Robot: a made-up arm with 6 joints.
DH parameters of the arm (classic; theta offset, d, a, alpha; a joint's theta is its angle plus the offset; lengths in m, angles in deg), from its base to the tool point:
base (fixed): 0 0.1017 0 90
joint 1: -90 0.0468 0.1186 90
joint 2: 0 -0.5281 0.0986 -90
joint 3: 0 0.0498 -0.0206 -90
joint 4: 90 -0.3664 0.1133 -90
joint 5: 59.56 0 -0.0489 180
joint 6: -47.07 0 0.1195 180
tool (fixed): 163.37 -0.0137 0 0
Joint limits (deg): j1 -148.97..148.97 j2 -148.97..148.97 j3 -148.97..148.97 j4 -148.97..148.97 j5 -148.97..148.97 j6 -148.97..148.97
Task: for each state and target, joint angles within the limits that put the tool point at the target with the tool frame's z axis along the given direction. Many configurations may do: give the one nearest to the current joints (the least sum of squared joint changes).
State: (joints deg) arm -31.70 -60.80 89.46 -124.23 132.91 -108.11
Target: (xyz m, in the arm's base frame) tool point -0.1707 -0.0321 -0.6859 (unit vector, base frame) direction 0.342 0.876 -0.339
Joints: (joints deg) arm -47.97 -26.79 52.37 -127.40 130.64 -106.08
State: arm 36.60 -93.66 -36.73 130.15 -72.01 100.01
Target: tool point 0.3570 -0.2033 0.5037 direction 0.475 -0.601 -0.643
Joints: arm 53.28 -47.70 -73.05 104.00 -62.81 135.04
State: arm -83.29 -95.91 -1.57 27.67 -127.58 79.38
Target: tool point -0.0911 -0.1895 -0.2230 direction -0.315 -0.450 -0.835
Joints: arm -64.25 -111.06 -43.33 26.22 -148.97 122.98
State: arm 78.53 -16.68 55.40 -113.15 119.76 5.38
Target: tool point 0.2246 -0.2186 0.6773 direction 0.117 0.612 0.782
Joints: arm 115.68 7.67 61.26 -138.25 124.12 -1.94
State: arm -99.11 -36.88 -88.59 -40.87 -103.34 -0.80
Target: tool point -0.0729 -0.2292 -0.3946 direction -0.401 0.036 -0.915
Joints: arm -125.69 -41.79 -82.36 -9.53 -95.92 -39.33
